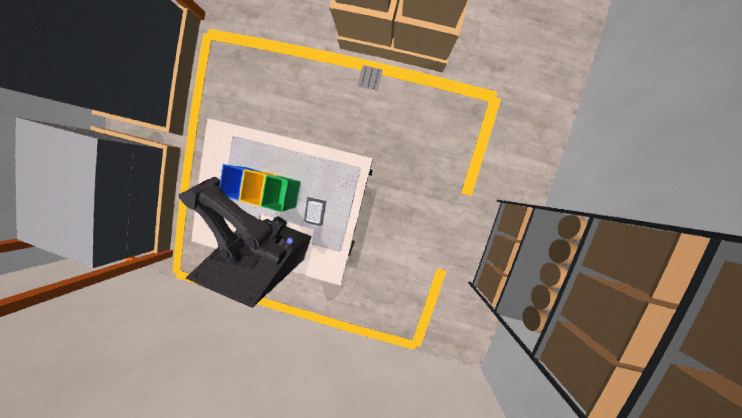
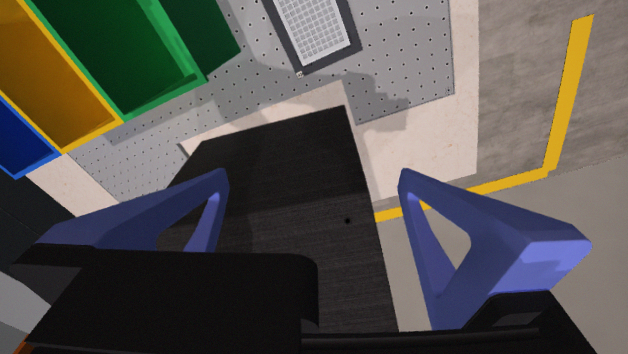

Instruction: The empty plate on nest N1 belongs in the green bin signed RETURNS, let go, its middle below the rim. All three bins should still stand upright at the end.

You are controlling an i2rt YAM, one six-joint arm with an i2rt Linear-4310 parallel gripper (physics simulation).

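Places are measured from the arm's base along level axes (x ahead, y left, z up), in metres.
Where they show: gripper, fingertip midpoint: (image 1: 283, 233) (image 2: 313, 177); arm's base, origin of the base link: (image 1: 234, 259).
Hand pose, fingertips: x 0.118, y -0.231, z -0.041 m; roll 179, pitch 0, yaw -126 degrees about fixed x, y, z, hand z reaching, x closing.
Observation:
Things, the pixels of their top centre, and the offset from my fingertips. Level surfaces: height alone.
- white gridded plate, middle of its top: (image 2: 310, 15) (image 1: 313, 212) dy -0.032, dx +0.054, dz -0.321 m
- green bin, middle of its top: (image 2: 107, 25) (image 1: 273, 193) dy +0.132, dx +0.178, dz -0.168 m
- yellow bin, middle of its top: (image 2: 33, 77) (image 1: 251, 187) dy +0.258, dx +0.212, dz -0.168 m
- blue bin, middle of its top: (image 1: 230, 182) dy +0.383, dx +0.246, dz -0.168 m
- pale table, its level: dz -0.361 m
- perforated board, its level: dz -0.348 m
The white gridded plate (image 1: 314, 211) (image 2: 320, 29) lies flat in a dark-framed nest (image 1: 307, 220) (image 2: 356, 44) on the grey perforated board, to the right of the bins. The green bin (image 1: 273, 192) (image 2: 117, 52) stands upright at the right end of the bin row; its sign cannot be read. The yellow bin (image 1: 251, 187) (image 2: 60, 75) and the blue bin (image 1: 231, 181) (image 2: 20, 140) stand upright to its left. My gripper (image 2: 313, 177) is open and empty, high above the black base block, on the near side of the bins and plate. The nest's label is too small to read.
The black base block (image 1: 228, 285) (image 2: 300, 150) stands at the near edge of the pale table (image 1: 290, 145) (image 2: 430, 135). The perforated board (image 1: 332, 176) (image 2: 410, 55) lies under the bins and nest. Yellow floor lines (image 1: 311, 51) (image 2: 570, 90) surround the table. A shelf rack (image 1: 563, 282) stands far right.

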